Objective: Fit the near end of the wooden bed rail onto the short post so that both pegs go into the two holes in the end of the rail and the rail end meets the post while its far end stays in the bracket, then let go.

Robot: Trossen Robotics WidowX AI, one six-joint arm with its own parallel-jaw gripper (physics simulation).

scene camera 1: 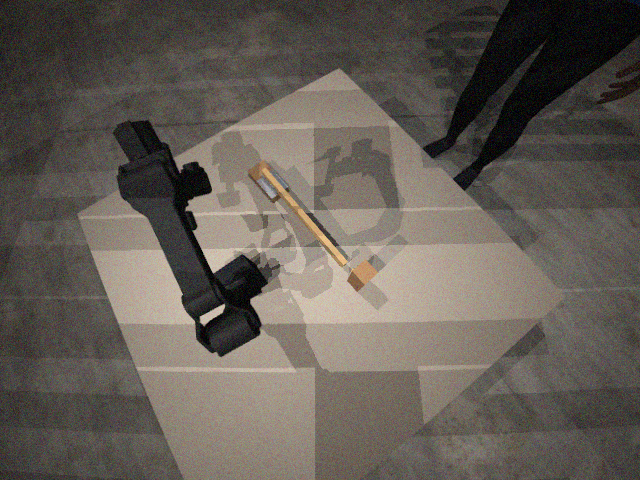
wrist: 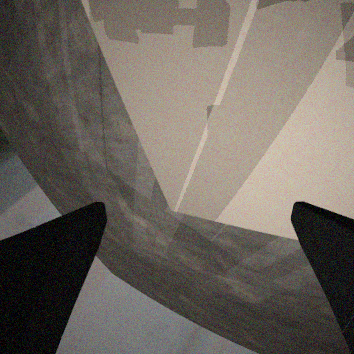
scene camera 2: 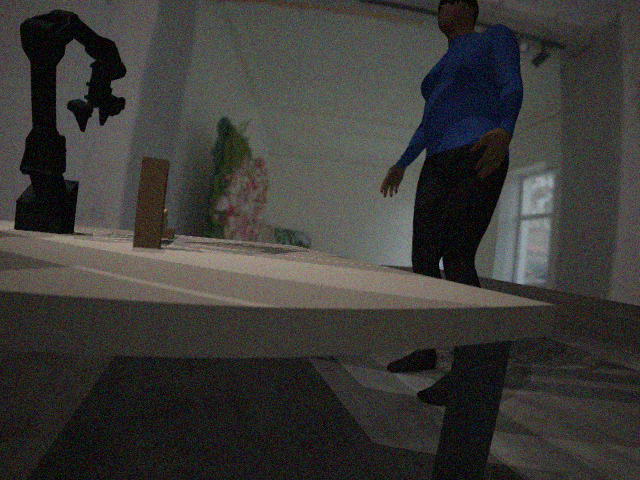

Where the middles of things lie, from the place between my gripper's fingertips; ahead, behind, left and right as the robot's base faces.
The wooden bed rail [scene camera 1: 331, 249] is 280 mm below my hand, 250 mm ahead of it and 160 mm to the right of it.
